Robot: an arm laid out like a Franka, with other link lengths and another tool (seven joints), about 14 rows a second.
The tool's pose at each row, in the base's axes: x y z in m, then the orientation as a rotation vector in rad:
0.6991 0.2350 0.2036 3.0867 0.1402 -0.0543
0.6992 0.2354 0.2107 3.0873 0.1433 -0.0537
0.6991 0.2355 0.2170 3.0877 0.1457 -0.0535
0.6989 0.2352 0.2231 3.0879 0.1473 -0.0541
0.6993 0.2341 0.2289 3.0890 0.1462 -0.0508
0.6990 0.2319 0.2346 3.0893 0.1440 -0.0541
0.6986 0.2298 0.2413 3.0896 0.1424 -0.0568
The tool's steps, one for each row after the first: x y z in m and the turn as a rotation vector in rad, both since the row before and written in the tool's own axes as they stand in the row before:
-0.0001 0.0000 -0.0071 0.0007 0.0005 -0.0020
-0.0003 0.0002 -0.0063 0.0005 0.0002 -0.0015
-0.0005 0.0006 -0.0061 0.0003 -0.0003 -0.0010
0.0001 0.0014 -0.0057 0.0009 0.0022 0.0008
-0.0007 0.0024 -0.0056 0.0004 -0.0021 0.0014
-0.0008 0.0024 -0.0066 0.0004 -0.0018 0.0010

